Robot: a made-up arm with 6 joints.
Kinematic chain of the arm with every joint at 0, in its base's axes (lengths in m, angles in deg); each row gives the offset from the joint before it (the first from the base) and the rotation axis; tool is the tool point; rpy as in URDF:
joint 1: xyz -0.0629 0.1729 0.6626 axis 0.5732 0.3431 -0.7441
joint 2: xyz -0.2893 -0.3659 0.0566 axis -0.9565 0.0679 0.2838
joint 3: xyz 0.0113 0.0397 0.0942 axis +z
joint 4: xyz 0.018 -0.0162 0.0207 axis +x
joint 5: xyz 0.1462 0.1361 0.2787 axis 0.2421 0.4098 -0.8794
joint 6: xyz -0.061 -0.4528 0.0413 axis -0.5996 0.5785 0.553
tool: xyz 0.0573 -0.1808 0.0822 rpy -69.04 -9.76 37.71
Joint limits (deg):
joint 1: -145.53..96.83
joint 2: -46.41..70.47
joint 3: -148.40..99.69
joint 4: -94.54..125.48
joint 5: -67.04..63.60
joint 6: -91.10..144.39
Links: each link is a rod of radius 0.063 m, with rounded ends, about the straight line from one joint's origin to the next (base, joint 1, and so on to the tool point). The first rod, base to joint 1, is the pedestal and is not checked.
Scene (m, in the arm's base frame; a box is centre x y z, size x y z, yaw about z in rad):
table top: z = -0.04
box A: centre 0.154 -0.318 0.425 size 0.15 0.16 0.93 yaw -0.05
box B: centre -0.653 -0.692 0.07 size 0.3 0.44 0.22 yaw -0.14
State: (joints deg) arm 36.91 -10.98 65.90 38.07 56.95 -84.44
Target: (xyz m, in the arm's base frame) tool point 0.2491 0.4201 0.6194
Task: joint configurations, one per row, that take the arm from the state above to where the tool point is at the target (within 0.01 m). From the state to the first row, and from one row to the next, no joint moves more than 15 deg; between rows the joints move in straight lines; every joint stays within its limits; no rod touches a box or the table.
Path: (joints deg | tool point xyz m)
1: 34.02 1.60 71.85 42.99 43.90 -82.53 | -0.4381 -0.5136 0.6530
2: 31.13 14.18 77.79 47.92 30.85 -80.61 | -0.2459 -0.4425 0.6079
3: 28.24 26.76 83.74 52.84 17.80 -78.70 | -0.1105 -0.3236 0.5354
4: 25.35 39.33 89.69 57.76 4.76 -76.79 | -0.0516 -0.1935 0.4290
5: 28.94 37.95 91.71 52.64 -8.33 -69.16 | 0.0215 -0.0418 0.3775
6: 32.53 36.56 93.73 47.52 -21.42 -61.53 | 0.1034 0.1253 0.3906
7: 36.12 35.17 95.75 42.40 -34.51 -53.90 | 0.1835 0.2863 0.4728
8: 39.71 33.78 97.77 37.28 -47.59 -46.27 | 0.2491 0.4201 0.6195

